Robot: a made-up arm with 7 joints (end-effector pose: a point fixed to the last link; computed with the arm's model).
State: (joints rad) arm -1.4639 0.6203 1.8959 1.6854 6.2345 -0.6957 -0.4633
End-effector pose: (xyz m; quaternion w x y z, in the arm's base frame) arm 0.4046 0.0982 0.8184 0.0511 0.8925 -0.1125 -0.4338
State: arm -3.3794 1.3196 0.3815 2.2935 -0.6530 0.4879 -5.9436
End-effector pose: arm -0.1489 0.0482 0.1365 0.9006 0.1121 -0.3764 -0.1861
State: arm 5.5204 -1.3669 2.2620 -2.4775 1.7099 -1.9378 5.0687
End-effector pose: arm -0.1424 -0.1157 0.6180 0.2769 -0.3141 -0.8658 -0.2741
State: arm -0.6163 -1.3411 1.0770 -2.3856 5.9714 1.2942 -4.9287
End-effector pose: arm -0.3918 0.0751 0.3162 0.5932 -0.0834 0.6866 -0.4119
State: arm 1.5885 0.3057 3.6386 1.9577 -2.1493 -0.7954 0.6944
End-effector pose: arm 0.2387 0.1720 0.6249 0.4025 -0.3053 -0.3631 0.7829
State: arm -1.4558 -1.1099 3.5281 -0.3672 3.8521 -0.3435 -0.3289
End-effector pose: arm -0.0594 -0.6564 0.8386 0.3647 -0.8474 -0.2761 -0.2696
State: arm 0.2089 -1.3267 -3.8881 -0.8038 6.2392 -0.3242 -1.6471
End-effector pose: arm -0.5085 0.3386 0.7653 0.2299 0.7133 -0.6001 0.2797
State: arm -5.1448 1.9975 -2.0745 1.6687 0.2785 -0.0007 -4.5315
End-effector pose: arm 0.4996 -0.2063 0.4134 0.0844 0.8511 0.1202 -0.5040
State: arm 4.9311 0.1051 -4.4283 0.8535 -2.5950 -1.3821 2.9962
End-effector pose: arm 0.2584 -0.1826 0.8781 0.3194 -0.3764 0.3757 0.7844
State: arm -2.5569 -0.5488 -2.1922 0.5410 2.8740 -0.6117 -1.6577
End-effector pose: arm 0.3106 -0.4538 0.8702 0.1495 0.0541 -0.7117 -0.6843
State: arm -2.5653 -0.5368 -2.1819 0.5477 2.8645 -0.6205 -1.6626
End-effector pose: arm 0.3065 -0.4496 0.8737 0.1438 0.0603 -0.7100 -0.6867
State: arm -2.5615 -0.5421 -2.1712 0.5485 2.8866 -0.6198 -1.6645
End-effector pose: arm 0.3022 -0.4534 0.8726 0.1429 0.0429 -0.7122 -0.6860
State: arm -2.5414 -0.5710 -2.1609 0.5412 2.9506 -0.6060 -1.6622
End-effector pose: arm 0.2984 -0.4673 0.8652 0.1494 -0.0053 -0.7177 -0.6801
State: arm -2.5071 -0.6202 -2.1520 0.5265 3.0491 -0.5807 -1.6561
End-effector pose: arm 0.2949 -0.4894 0.8525 0.1644 -0.0782 -0.7222 -0.6673
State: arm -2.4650 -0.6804 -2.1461 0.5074 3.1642 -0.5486 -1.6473
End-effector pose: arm 0.2922 -0.5153 0.8361 0.1869 -0.1607 -0.7209 -0.6477
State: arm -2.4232 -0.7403 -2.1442 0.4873 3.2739 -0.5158 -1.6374
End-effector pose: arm 0.2906 -0.5404 0.8183 0.2132 -0.2357 -0.7131 -0.6249
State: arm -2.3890 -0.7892 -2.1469 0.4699 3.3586 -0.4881 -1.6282
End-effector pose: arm 0.2904 -0.5605 0.8022 0.2373 -0.2902 -0.7028 -0.6046
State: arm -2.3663 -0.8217 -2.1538 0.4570 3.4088 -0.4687 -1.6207
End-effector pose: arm 0.2916 -0.5738 0.7901 0.2547 -0.3201 -0.6950 -0.5914
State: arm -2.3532 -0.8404 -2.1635 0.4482 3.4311 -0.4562 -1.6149
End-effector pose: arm 0.2939 -0.5814 0.7821 0.2655 -0.3314 -0.6912 -0.5847
